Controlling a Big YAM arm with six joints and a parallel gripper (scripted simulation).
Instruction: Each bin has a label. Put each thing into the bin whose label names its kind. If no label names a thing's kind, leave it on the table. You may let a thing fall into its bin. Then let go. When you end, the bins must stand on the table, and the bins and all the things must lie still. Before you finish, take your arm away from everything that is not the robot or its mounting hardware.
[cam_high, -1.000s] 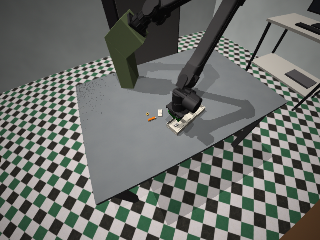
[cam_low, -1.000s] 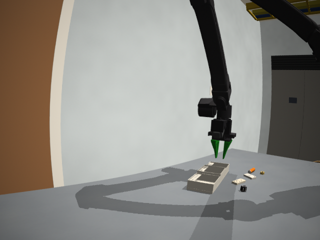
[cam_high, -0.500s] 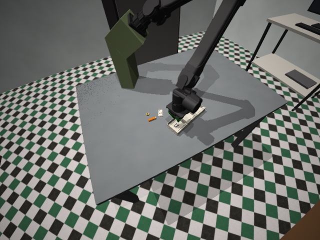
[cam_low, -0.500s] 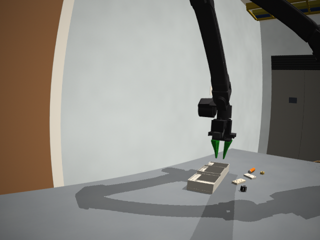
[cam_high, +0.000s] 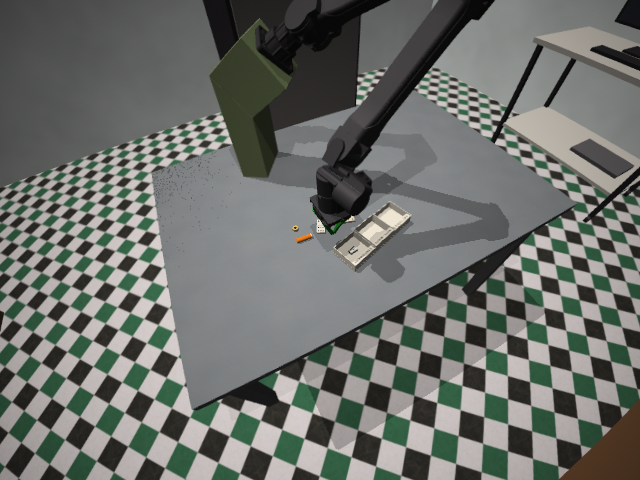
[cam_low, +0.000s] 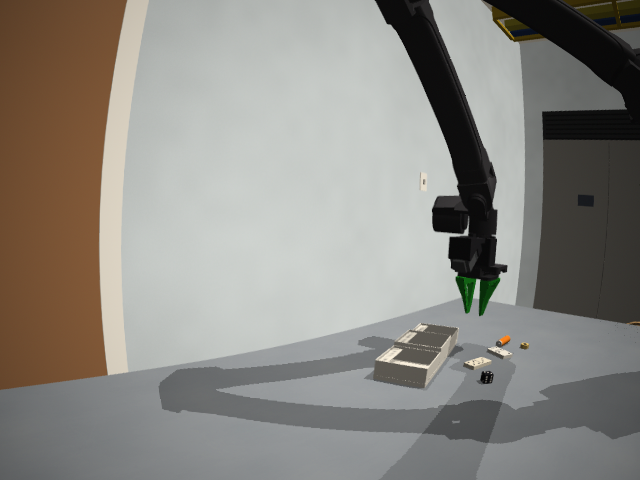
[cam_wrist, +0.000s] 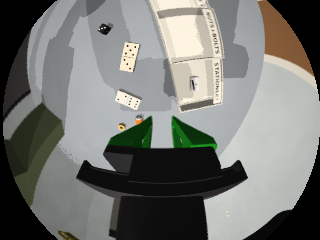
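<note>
Right now the brass nut is 100 mm to the right of my hand, 70 mm below it and 70 mm behind it. The rest, counted from my hand: three joined white bins: 130 mm to the left, 60 mm below; then orange battery: 80 mm to the right, 70 mm below, 30 mm behind; then black die: 150 mm behind, 110 mm to the left, 70 mm below.
</note>
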